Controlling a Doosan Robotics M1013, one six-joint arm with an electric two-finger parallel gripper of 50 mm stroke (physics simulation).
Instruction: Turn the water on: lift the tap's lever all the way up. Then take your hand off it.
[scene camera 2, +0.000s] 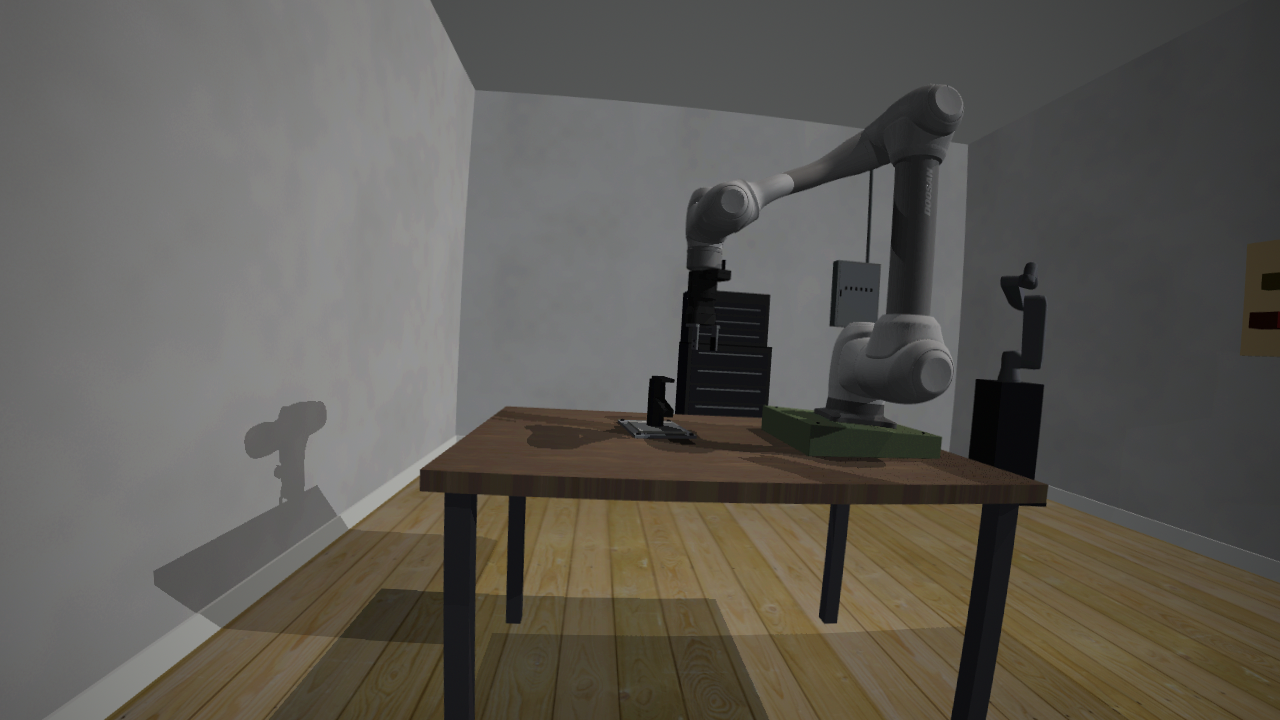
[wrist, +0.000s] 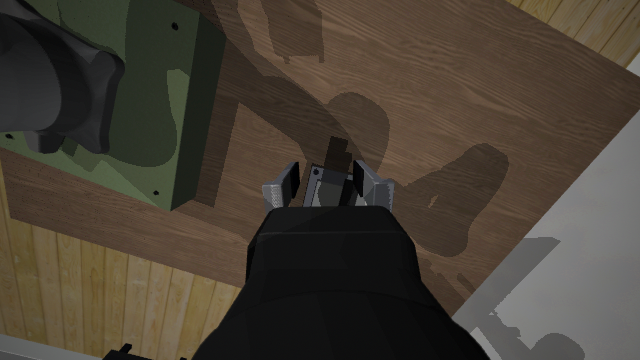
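Seen in the pictures: gripper, fingertip midpoint: (scene camera 2: 704, 350) (wrist: 326, 172); arm's base at its link origin: (scene camera 2: 852, 420) (wrist: 66, 84).
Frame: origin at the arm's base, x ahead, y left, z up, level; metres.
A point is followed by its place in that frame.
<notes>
The black tap (scene camera 2: 656, 402) @(x 0.557, y 0.046, z 0.022 m) stands upright on its pale base plate (scene camera 2: 633, 428) @(x 0.617, y 0.037, z -0.056 m) (wrist: 308, 187) @(x 0.461, y 0.031, z -0.056 m) on the table. In the scene view a short arm points right from its top, about level, and a second dark part sticks out lower on the same side. Which one is the lever is too small to tell. My gripper (scene camera 2: 705, 343) @(x 0.440, y 0.136, z 0.174 m) (wrist: 326, 172) @(x 0.440, y 0.136, z 0.174 m) points down, open and empty, above and a little right of the tap in the scene view, apart from it. In the wrist view part of the plate and a dark piece of the tap show between the fingers; my gripper body hides the rest.
The wooden table (scene camera 2: 554, 470) @(x 0.727, y 0.498, z -0.064 m) (wrist: 450, 65) @(x 0.574, y 0.393, z -0.064 m) carries the green base block (scene camera 2: 859, 440) @(x 0.050, y 0.193, z -0.023 m) (wrist: 150, 150) @(x 0.163, y -0.034, z 0.009 m) of my arm, right of the tap in the scene view. A dark drawer cabinet (scene camera 2: 742, 380) stands behind the table. A grey wall (scene camera 2: 358, 223) rises on the left.
</notes>
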